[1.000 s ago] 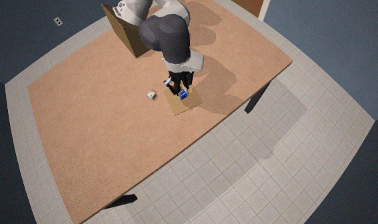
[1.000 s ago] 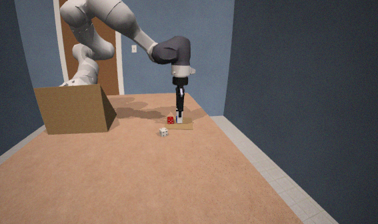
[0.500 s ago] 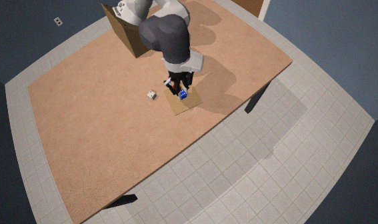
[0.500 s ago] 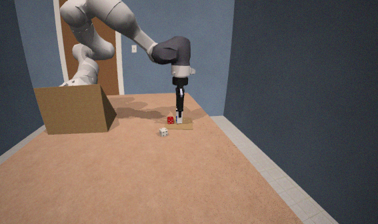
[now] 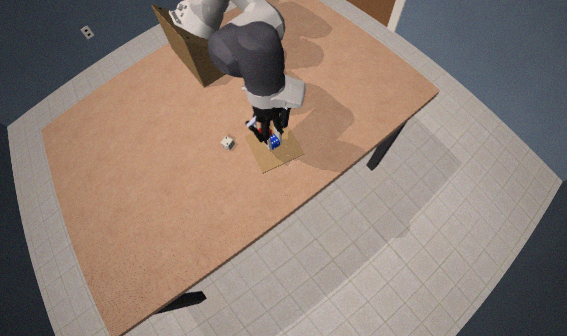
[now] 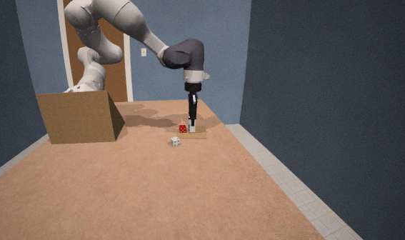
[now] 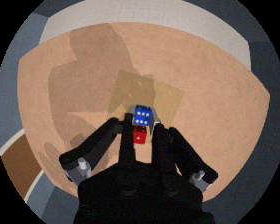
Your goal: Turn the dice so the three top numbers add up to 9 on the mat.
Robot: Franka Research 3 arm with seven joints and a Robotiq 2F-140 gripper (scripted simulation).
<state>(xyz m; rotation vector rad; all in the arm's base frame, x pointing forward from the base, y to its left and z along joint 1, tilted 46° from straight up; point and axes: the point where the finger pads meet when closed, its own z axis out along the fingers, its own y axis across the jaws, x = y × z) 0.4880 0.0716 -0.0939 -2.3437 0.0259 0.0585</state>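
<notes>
Now: hand 2 cm above the blue die. Also, from my hand: white die (9 cm behind, 11 cm to the right, 3 cm below); then tan mat (4 cm below); then red die (5 cm behind, 2 cm below).
</notes>
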